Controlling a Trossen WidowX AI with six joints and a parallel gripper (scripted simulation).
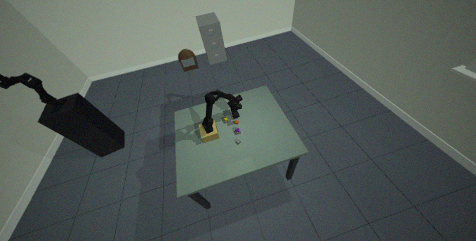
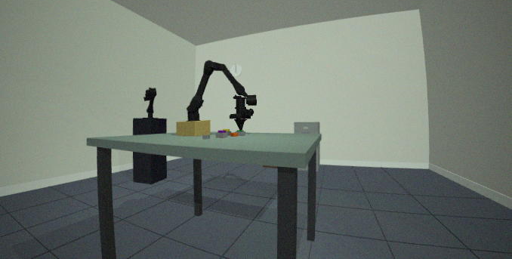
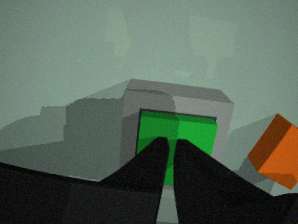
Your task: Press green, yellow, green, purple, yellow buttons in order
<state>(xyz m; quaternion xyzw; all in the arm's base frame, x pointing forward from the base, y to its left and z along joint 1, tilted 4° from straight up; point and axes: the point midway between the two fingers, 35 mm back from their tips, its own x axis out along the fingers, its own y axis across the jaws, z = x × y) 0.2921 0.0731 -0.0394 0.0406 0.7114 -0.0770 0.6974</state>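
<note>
My gripper tip is now 10 mm above the green button. From my gripper tip the other things lie so: purple button: 60 mm behind, 170 mm to the right; orange block: 20 mm behind, 70 mm to the right, 20 mm below; yellow button: 100 mm behind.
</note>
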